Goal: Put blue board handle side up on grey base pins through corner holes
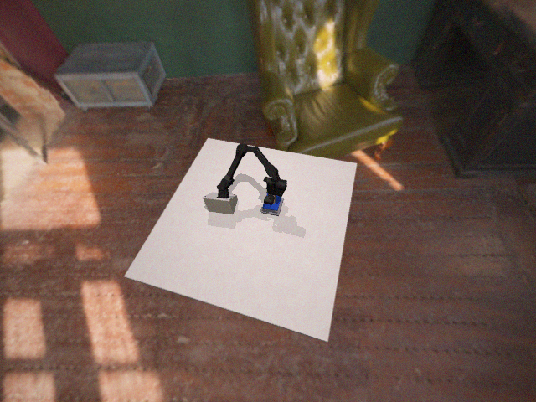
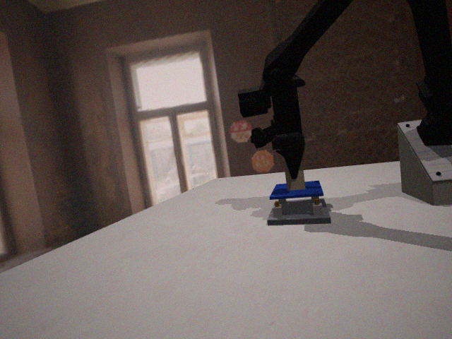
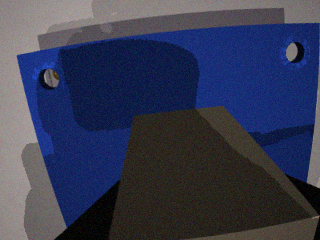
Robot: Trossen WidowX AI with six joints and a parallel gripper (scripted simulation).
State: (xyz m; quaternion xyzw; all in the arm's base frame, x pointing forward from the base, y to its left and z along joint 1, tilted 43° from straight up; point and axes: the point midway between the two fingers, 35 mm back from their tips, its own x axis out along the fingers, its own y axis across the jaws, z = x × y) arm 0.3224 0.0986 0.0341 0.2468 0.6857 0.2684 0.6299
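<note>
Now: gripper tip 80 mm above the grey base. Also, from my gripper tip: flat blue board: 10 mm below.
</note>
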